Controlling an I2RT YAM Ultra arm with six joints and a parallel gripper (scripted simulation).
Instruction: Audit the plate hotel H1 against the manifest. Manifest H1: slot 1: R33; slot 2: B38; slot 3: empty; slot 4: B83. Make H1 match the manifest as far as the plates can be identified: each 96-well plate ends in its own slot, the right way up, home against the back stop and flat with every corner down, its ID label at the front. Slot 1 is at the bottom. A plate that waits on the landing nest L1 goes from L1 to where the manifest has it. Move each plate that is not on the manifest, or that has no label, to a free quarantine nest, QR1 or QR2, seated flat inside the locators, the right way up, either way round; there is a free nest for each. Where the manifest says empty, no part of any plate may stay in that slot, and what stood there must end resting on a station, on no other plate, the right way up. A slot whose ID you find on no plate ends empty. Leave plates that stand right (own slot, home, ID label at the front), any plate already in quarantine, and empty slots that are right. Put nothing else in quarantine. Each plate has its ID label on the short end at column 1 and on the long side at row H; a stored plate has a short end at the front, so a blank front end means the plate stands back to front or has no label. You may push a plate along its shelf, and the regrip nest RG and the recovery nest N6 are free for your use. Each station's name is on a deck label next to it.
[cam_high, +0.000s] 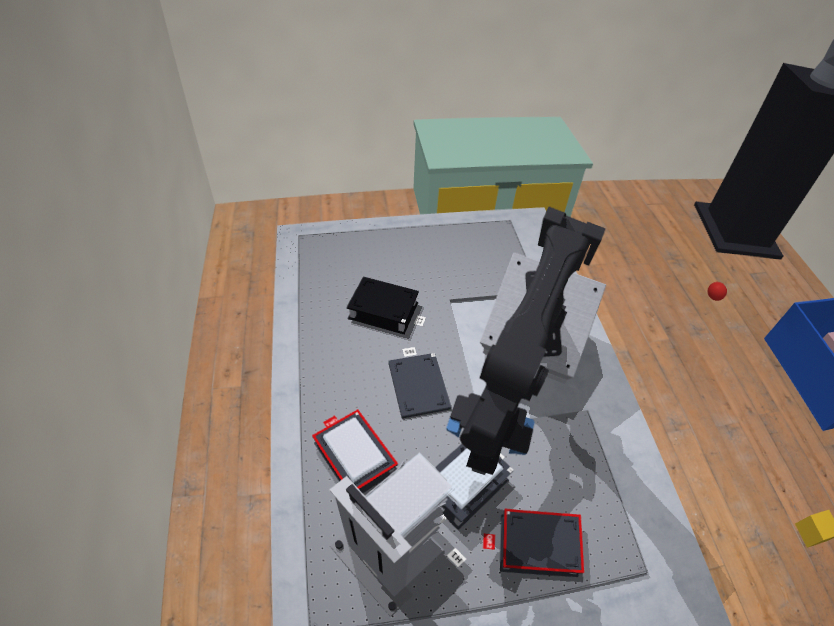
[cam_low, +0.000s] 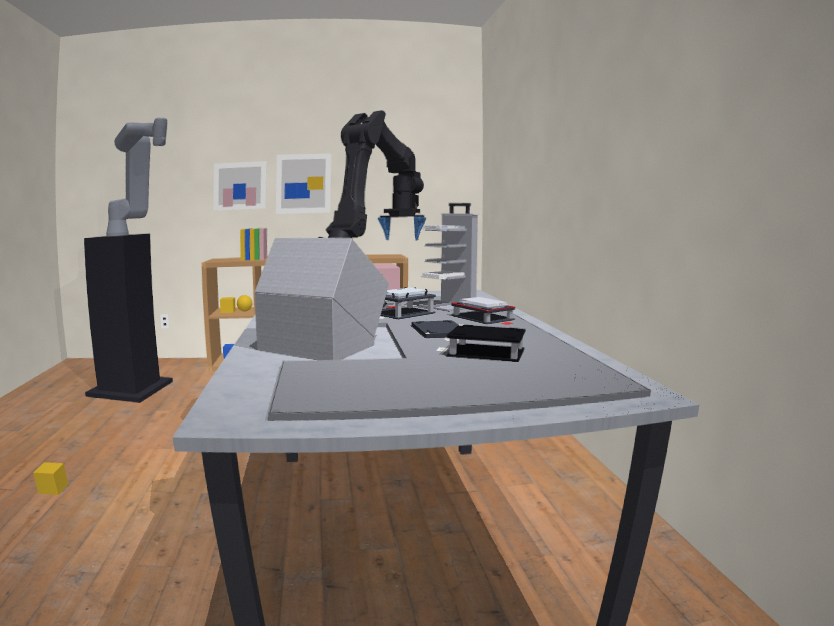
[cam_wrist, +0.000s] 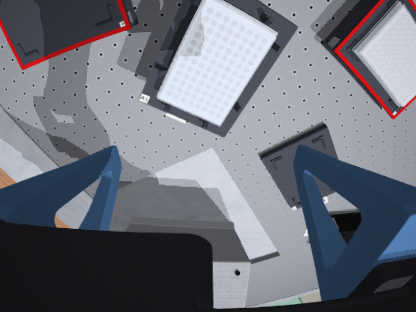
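The regrip nest RG lies 1 cm ahead of my hand, 1 cm to the right of it and 19 cm below it. The rest, counted from my hand: RG label (6 cm behind, 8 cm to the right, 24 cm below); then white 96-well plate (13 cm ahead, 12 cm to the left, 13 cm below); then plate hotel H1 (18 cm ahead, 18 cm to the left, 8 cm below).
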